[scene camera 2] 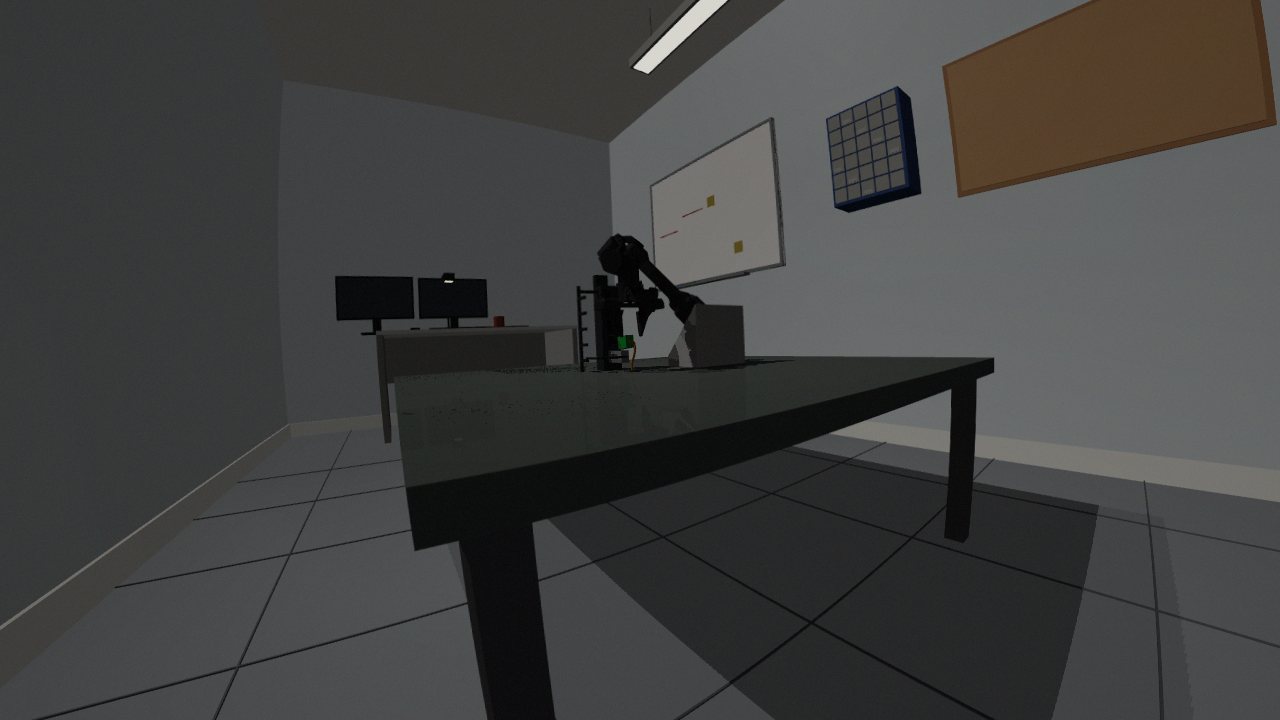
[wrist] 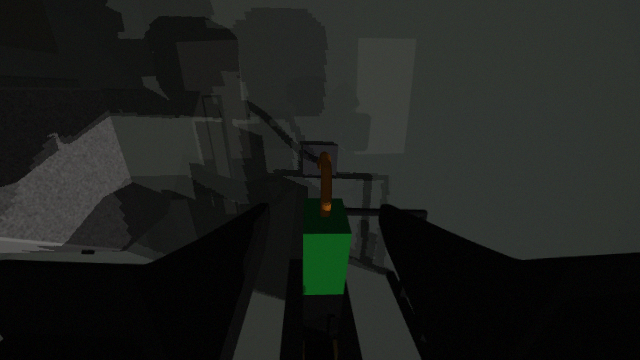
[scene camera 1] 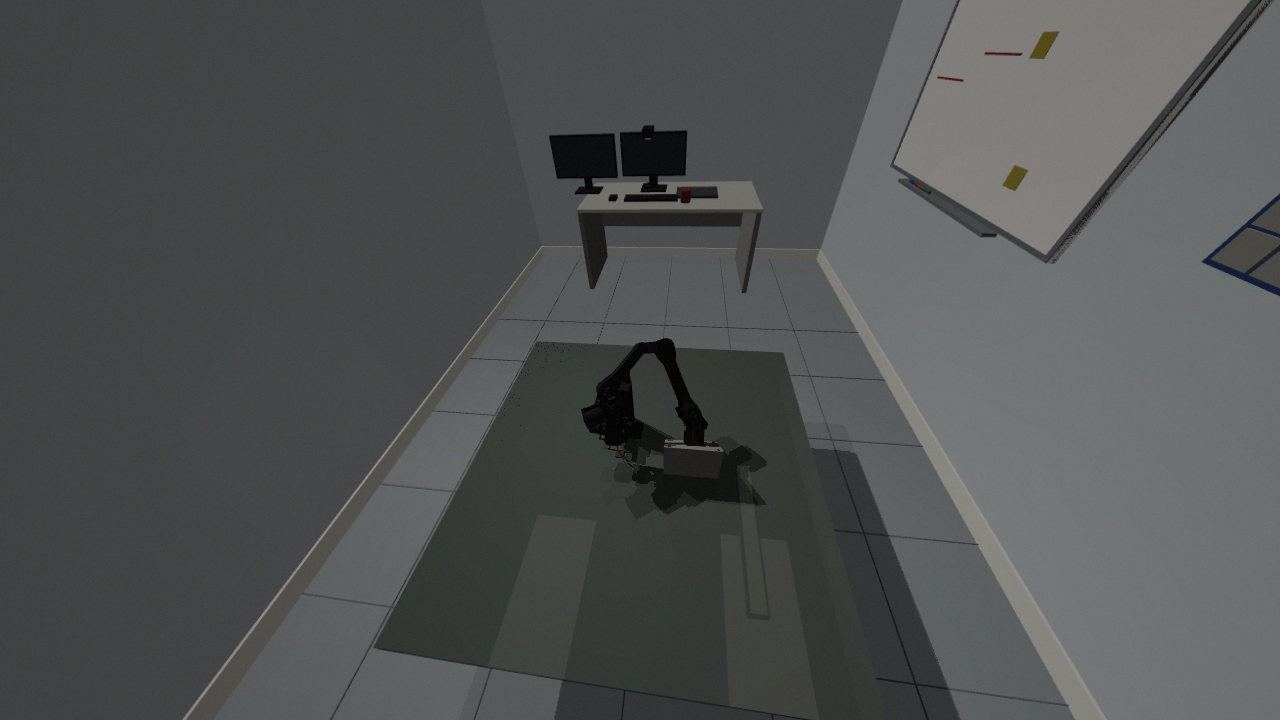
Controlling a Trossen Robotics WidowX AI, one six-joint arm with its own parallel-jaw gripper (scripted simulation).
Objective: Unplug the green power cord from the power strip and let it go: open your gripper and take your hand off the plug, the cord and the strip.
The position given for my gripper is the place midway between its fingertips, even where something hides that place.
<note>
My gripper (scene camera 2: 631, 336) is open, with nothing in its grasp. Further things: a green plug (wrist: 326, 240).
My gripper is seen too in the wrist view (wrist: 325, 212) and in scene camera 1 (scene camera 1: 618, 440).
</note>
